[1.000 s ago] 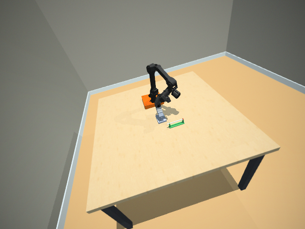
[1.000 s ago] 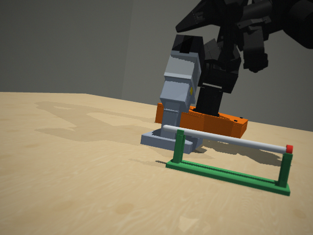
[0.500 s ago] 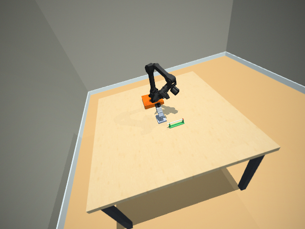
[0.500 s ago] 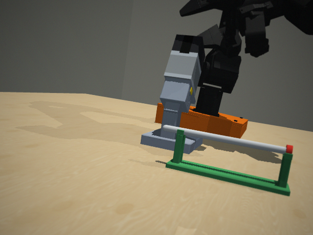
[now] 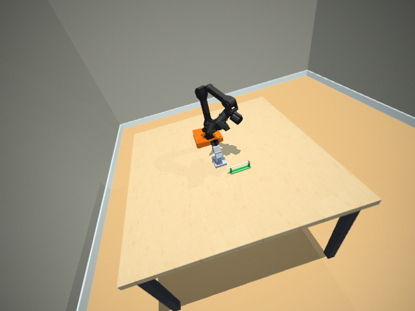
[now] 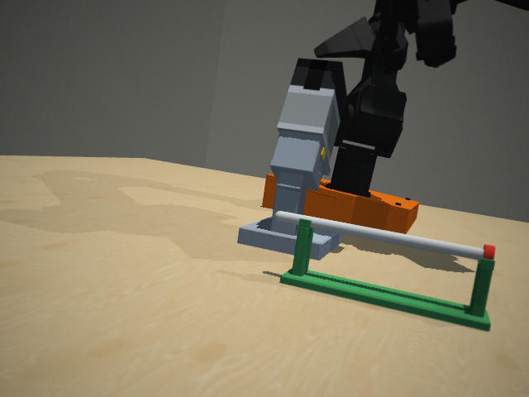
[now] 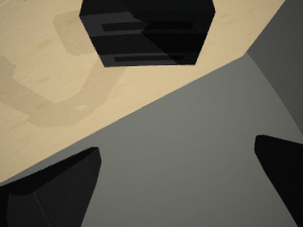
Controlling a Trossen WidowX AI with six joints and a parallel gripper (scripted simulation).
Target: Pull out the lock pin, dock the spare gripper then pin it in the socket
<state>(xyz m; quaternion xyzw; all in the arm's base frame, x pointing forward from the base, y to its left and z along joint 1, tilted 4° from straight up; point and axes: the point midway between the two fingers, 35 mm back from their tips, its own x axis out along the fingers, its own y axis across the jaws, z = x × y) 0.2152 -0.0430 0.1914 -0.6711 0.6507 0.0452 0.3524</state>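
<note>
The green rack lies 19 cm ahead of my gripper tip, 10 cm to the left of it and 20 cm below it. The rest, counted from my gripper tip: grey mount 5 cm ahead, 2 cm to the left, 17 cm below; spare gripper 4 cm ahead, 2 cm to the left, 10 cm below.
</note>
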